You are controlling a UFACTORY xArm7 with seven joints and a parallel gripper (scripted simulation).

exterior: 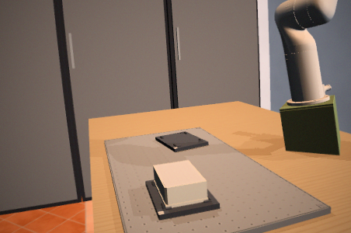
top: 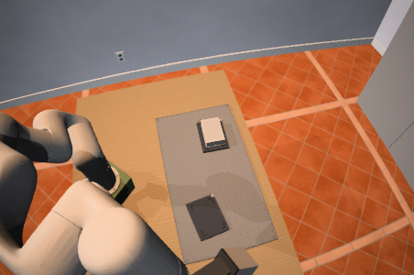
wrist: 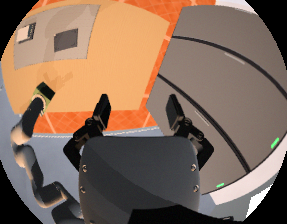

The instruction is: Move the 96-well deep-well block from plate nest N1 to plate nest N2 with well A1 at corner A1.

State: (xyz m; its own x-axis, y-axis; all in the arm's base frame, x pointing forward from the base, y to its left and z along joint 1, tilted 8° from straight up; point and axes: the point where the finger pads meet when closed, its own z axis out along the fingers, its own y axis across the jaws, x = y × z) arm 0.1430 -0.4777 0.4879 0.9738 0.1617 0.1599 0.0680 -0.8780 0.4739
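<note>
My hand is 330 mm short of the cream deep-well block, 630 mm to the right of it and 510 mm above it. The rest, counted from my hand: white A1 mark: 200 mm ahead, 360 mm to the left, 530 mm below; dark plate nest N1: 330 mm ahead, 630 mm to the left, 540 mm below; dark plate nest N2: 150 mm ahead, 280 mm to the left, 540 mm below.
</note>
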